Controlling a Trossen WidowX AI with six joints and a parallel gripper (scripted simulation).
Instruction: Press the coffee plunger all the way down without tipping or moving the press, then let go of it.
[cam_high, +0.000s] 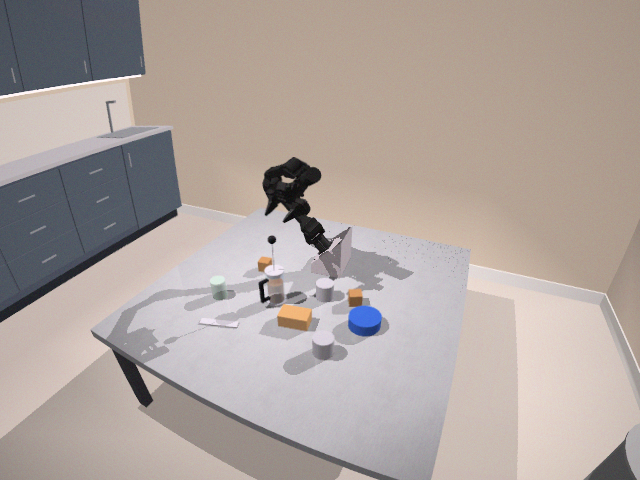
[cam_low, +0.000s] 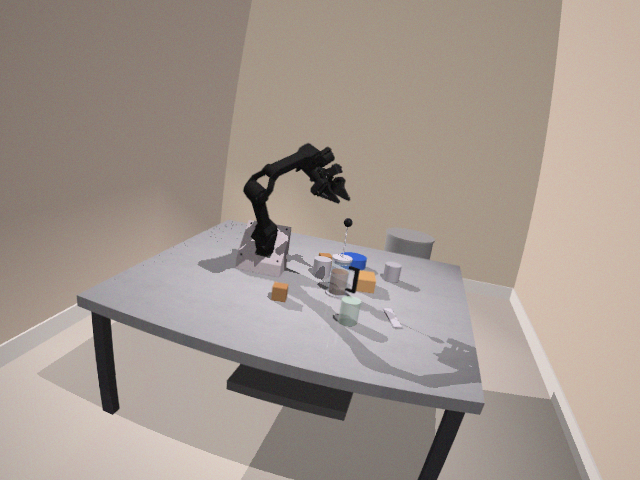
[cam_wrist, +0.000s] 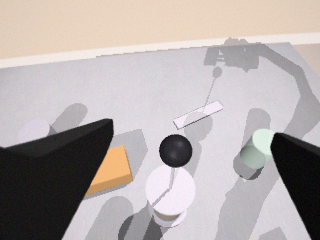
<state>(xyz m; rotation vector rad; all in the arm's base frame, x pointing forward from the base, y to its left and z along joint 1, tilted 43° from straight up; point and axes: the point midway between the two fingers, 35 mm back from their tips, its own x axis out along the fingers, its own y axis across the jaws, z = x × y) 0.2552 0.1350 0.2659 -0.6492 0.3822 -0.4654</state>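
Right now my gripper tip is 21 cm above the coffee press, 4 cm short of it and 1 cm to the left of it. Round my gripper tip: flat white strip 35 cm below, 24 cm ahead, 14 cm to the right; then pale green cup 31 cm below, 23 cm to the right, 9 cm ahead; then orange box 32 cm below, 12 cm to the left, 12 cm ahead.
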